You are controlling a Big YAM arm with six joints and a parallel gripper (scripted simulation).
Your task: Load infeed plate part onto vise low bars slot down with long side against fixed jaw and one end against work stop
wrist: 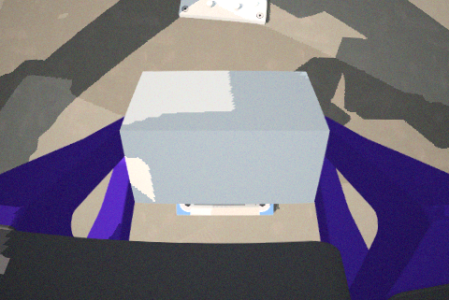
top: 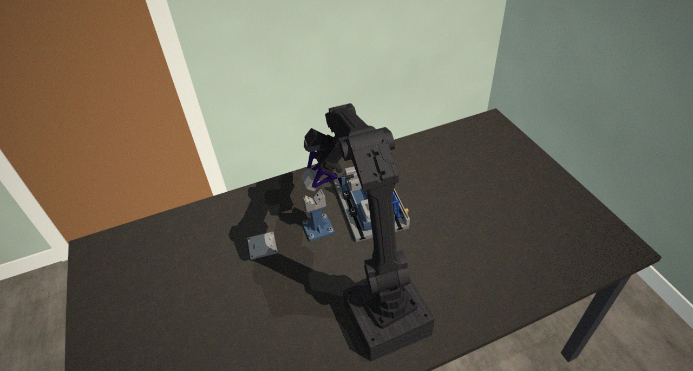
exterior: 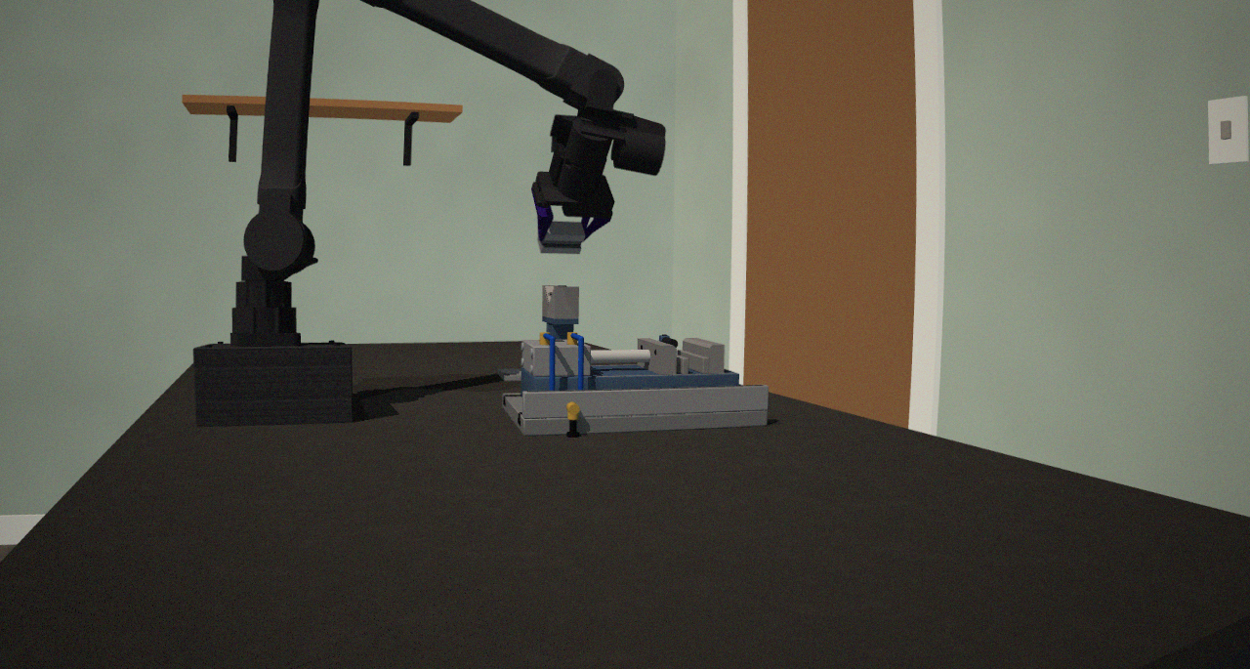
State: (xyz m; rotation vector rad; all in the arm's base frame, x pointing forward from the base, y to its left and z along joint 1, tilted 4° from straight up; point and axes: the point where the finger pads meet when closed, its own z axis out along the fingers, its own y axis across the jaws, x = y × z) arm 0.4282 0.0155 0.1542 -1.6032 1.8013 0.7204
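Right now the part is 10 mm below my hand. Also, from my hand: grey infeed plate (20 mm ahead, 200 mm to the left, 230 mm below).
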